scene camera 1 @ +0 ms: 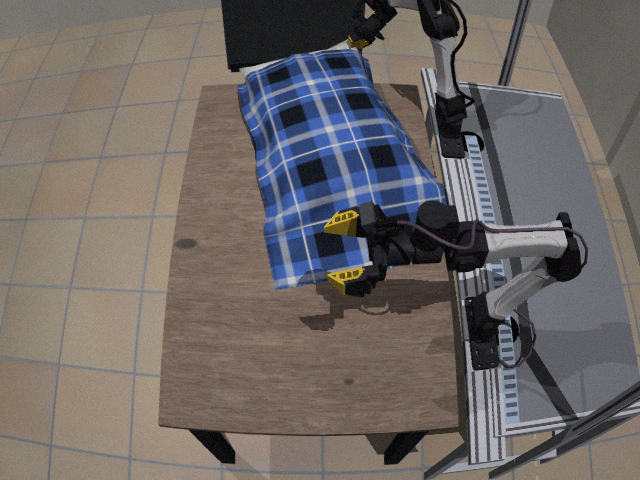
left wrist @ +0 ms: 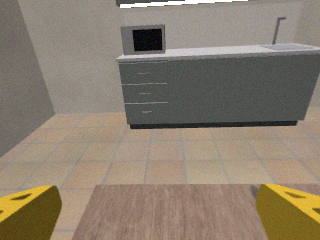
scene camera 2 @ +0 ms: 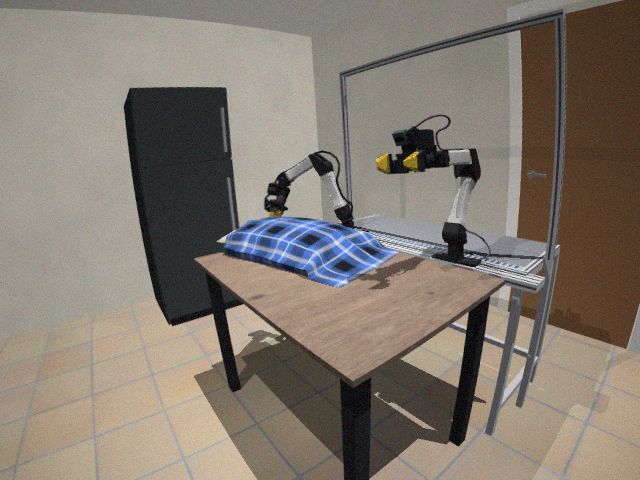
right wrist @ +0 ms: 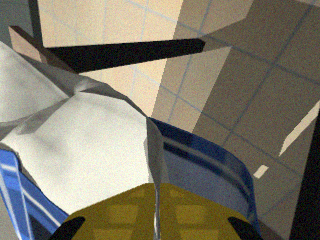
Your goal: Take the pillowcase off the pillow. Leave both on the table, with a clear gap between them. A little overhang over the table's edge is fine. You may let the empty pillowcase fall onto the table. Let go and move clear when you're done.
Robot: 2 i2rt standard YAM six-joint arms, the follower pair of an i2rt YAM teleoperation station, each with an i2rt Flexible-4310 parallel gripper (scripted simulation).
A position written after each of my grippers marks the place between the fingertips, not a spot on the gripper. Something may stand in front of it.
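My left gripper (scene camera 1: 325, 252), (scene camera 2: 390, 163), (left wrist: 158, 193). My right gripper (scene camera 1: 351, 47), (right wrist: 157, 192). White pillow (right wrist: 80, 141). Blue plaid pillowcase (scene camera 1: 324, 140), (scene camera 2: 329, 253).
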